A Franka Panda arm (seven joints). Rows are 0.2 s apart.
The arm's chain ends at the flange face. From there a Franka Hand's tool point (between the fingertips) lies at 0.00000 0.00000 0.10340 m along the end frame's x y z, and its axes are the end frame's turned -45 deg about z.
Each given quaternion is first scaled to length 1.
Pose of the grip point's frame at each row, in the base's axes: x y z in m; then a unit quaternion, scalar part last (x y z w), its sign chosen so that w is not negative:
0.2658, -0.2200, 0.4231, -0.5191, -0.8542, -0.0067, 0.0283
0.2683, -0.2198, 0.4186, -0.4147, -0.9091, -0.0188, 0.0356
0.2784, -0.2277, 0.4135, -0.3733, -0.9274, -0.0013, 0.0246
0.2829, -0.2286, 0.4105, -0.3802, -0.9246, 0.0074, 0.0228
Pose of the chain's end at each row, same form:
0.2701, -0.2242, 0.5263, -0.8065, -0.5905, 0.0046, 0.0287
0.2734, -0.2264, 0.5217, -0.7310, -0.6812, -0.0037, 0.0401
0.2830, -0.2298, 0.5168, -0.6998, -0.7139, 0.0082, 0.0232
0.2878, -0.2290, 0.5138, -0.7051, -0.7087, 0.0156, 0.0182

